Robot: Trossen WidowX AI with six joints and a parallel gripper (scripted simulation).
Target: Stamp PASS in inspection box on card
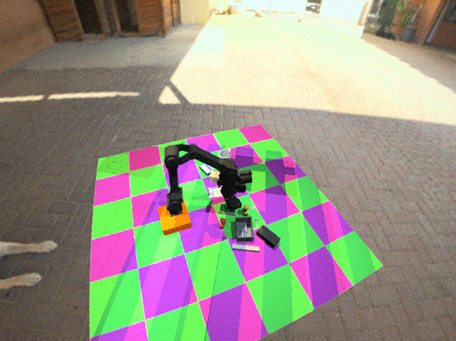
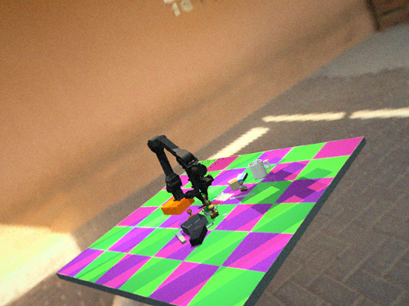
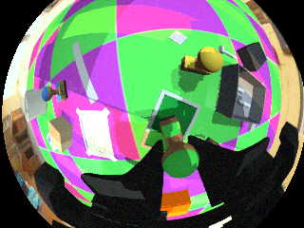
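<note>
The green ink pad lies 50 mm below my gripper tip. Round my gripper tip: red-knobbed stamp: 60 mm behind, 80 mm to the right, 40 mm below; then green-knobbed stamp: right at my gripper tip; then yellow-knobbed stamp: 80 mm ahead, 50 mm to the right, 40 mm below.
</note>
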